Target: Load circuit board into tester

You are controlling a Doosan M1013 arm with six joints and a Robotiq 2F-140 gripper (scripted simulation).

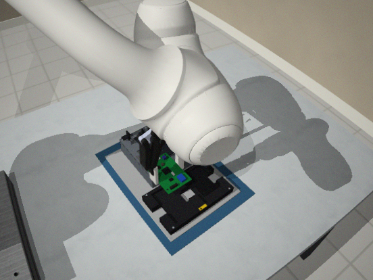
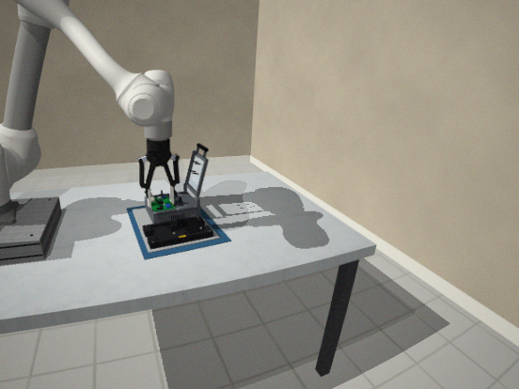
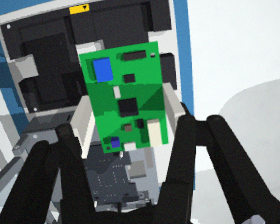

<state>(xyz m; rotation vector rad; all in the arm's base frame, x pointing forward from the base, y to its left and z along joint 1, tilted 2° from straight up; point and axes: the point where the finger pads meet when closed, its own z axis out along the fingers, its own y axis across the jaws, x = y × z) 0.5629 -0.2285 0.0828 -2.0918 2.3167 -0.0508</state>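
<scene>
Now: hand 190 mm to the right of the latch hook, 50 mm above it and 10 mm short of it. Round my hand: green circuit board (20 mm below); then tester lid (190 mm ahead, 120 mm to the left, 40 mm above).
</scene>
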